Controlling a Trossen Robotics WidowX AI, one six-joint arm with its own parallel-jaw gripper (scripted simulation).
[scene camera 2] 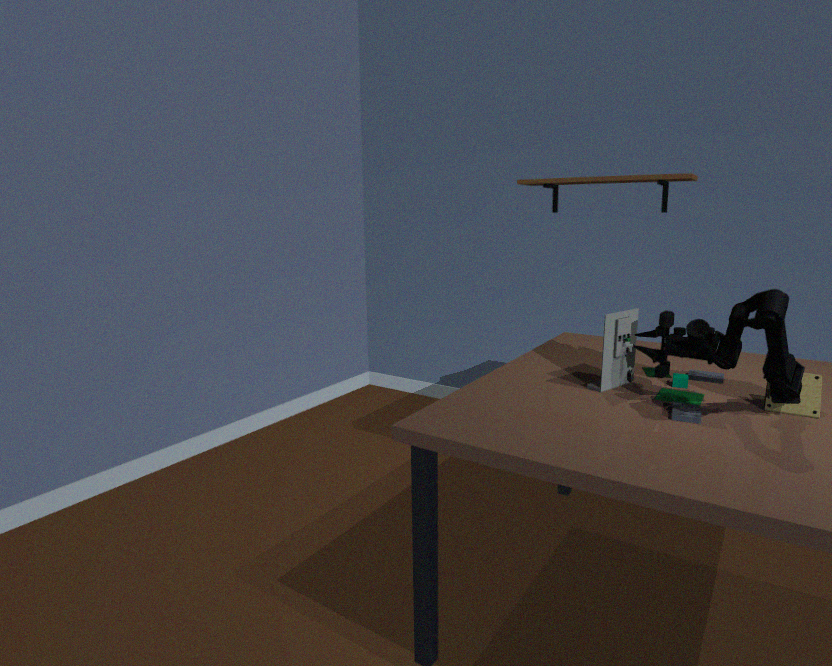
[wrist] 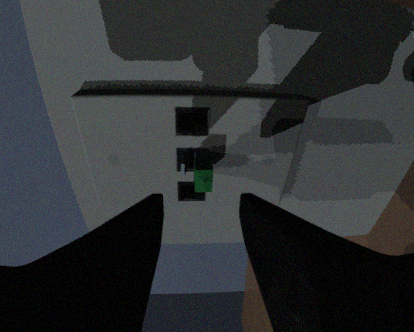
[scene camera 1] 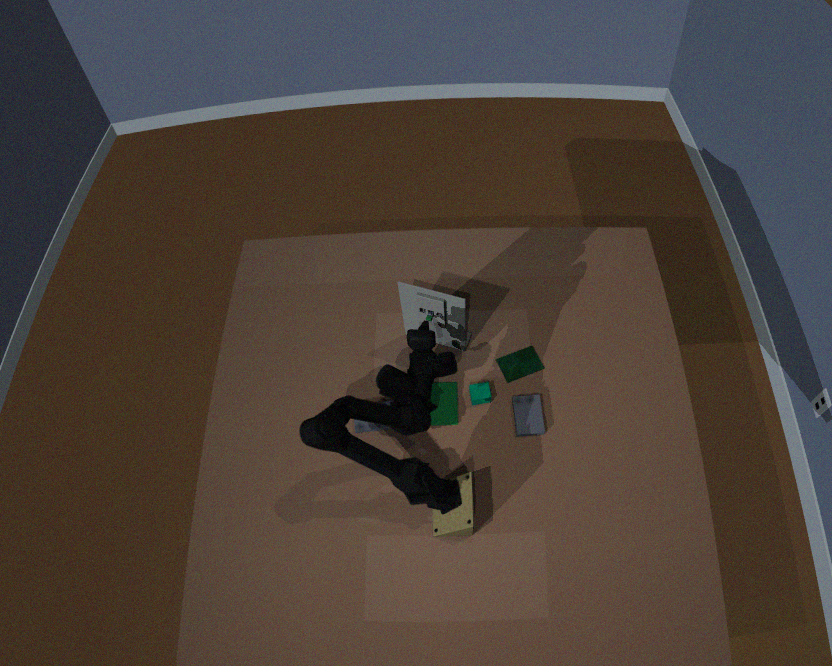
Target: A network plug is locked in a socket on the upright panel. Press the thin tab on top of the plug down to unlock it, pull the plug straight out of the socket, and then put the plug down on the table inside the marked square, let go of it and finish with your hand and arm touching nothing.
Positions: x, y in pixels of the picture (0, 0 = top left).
Scene:
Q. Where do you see an upright panel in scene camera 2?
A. At 618, 358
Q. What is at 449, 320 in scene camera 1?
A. An upright panel.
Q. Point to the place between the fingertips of my gripper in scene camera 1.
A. At 426, 325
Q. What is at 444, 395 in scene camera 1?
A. A green square.

